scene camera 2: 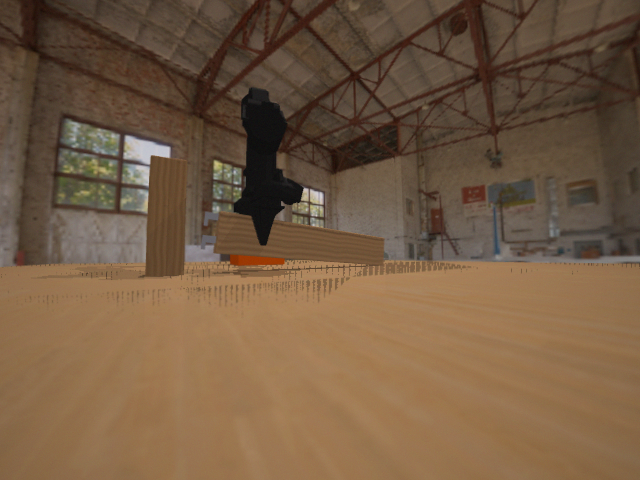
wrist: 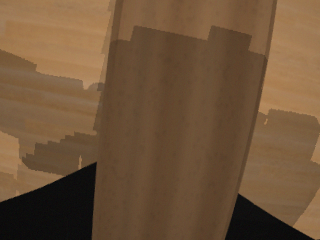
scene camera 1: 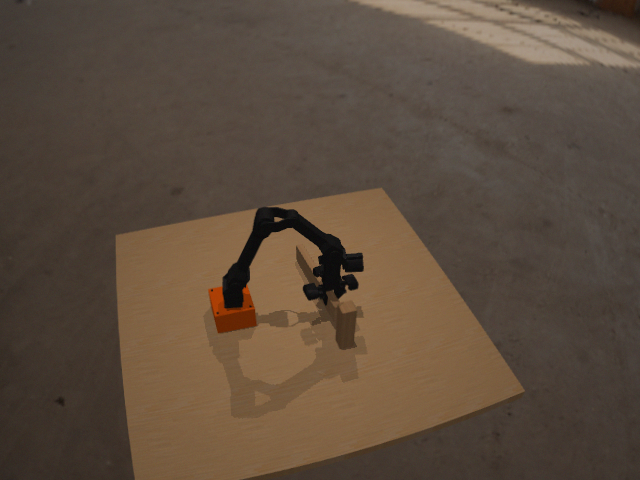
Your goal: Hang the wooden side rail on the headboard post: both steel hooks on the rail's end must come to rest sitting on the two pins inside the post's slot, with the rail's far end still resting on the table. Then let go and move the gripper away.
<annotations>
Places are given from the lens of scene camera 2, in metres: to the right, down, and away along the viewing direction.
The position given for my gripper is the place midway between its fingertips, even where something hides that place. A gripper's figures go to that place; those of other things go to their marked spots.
my gripper [scene camera 2: 260, 245]: -0.11, 0.01, 0.44
wooden side rail [scene camera 2: 235, 234]: -0.15, -0.01, 0.41
headboard post [scene camera 2: 165, 249]: -0.23, 0.01, 0.34
</annotations>
